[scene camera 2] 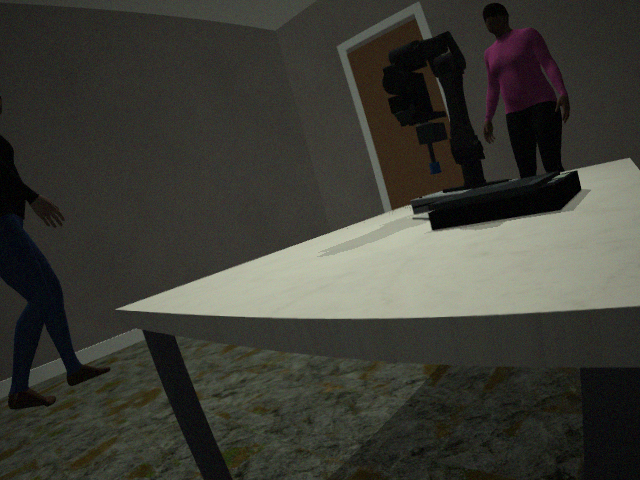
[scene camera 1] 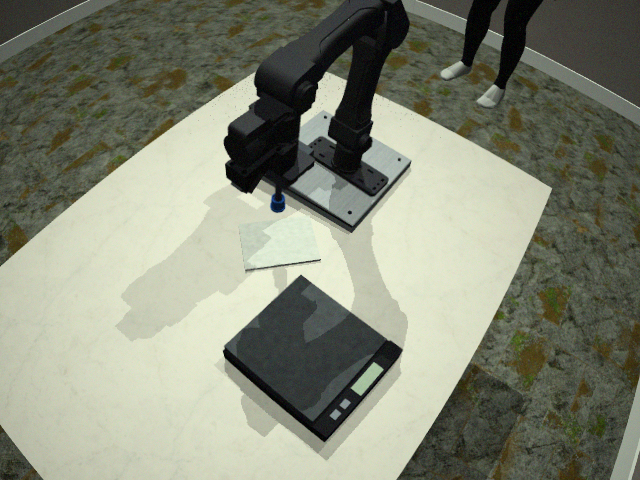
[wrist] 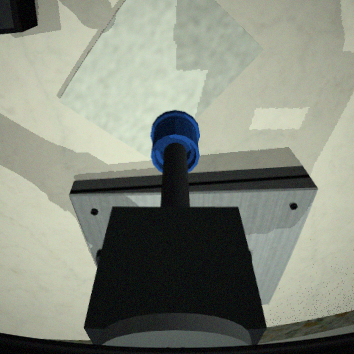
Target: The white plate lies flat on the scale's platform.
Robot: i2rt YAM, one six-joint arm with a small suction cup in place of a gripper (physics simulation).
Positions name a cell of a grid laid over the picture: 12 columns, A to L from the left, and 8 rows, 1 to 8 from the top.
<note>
The suction cup (scene camera 1: F4) carries nothing. The cup hangs 10 cm from the middle of a white plate (wrist: E2), above it. The table carries a scale (scene camera 1: F6).
The scale shows as well in scene camera 2 (scene camera 2: K4). The suction cup is seen too in scene camera 2 (scene camera 2: I3) and in the wrist view (wrist: F3).
</note>
